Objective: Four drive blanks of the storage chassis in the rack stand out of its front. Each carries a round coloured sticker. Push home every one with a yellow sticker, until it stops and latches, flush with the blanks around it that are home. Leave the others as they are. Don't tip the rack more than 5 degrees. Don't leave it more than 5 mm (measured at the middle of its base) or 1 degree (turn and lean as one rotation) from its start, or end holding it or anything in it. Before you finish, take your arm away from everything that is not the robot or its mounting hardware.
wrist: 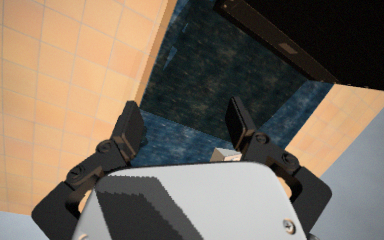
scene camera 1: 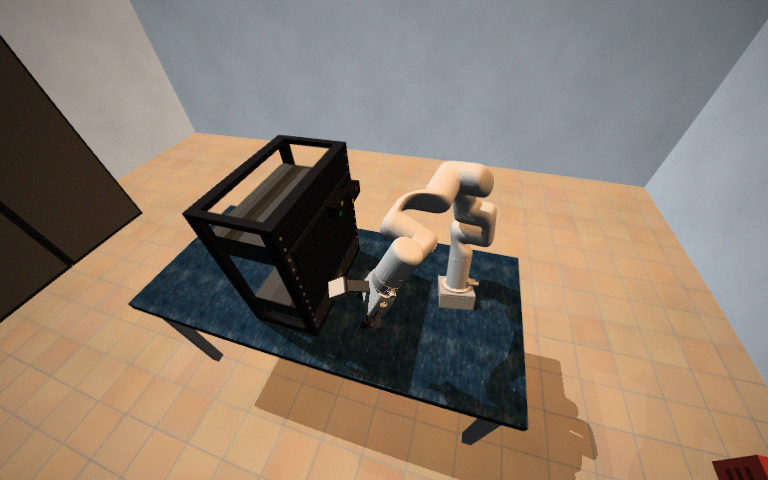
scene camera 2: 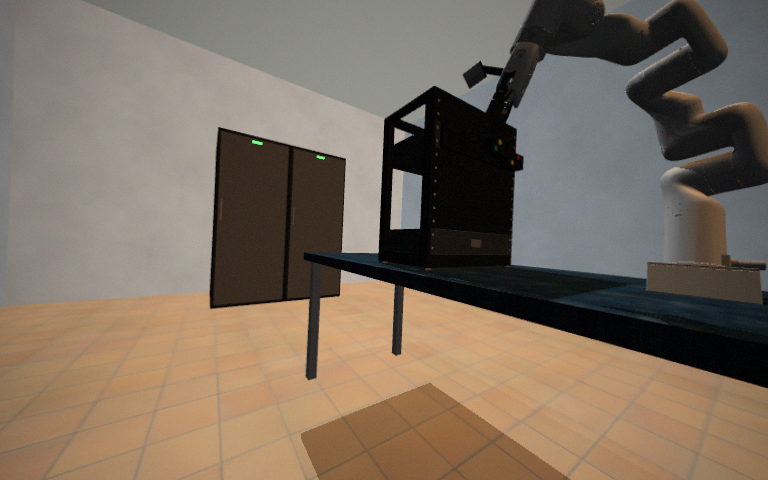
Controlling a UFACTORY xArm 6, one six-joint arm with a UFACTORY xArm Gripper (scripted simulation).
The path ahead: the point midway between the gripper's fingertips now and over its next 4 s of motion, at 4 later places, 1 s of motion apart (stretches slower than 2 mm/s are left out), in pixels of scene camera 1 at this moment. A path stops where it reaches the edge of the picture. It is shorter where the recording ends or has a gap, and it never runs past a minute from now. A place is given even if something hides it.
My gripper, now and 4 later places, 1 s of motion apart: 362,311; 374,273; 390,224; 397,207; 396,207
